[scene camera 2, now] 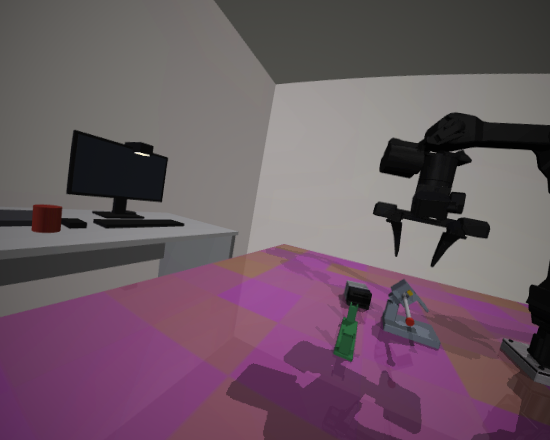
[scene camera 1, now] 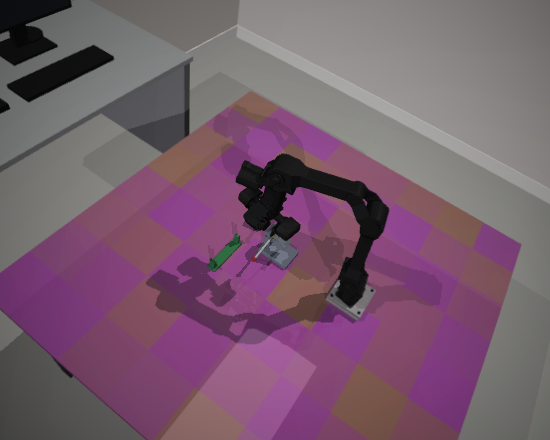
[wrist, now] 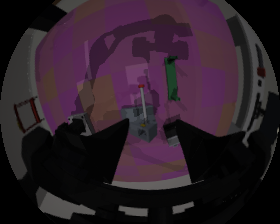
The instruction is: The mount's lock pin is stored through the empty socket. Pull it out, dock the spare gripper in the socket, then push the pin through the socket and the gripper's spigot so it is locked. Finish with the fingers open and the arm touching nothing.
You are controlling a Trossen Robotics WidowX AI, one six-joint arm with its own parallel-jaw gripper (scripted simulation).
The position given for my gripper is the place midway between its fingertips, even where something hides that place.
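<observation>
Open and holding nothing: my gripper (scene camera 2: 413, 261), (scene camera 1: 263, 228), (wrist: 152, 122). The scene also has a grey mount (scene camera 2: 394, 323), (scene camera 1: 279, 251), (wrist: 137, 127), and a green cradle (scene camera 2: 344, 348).
</observation>
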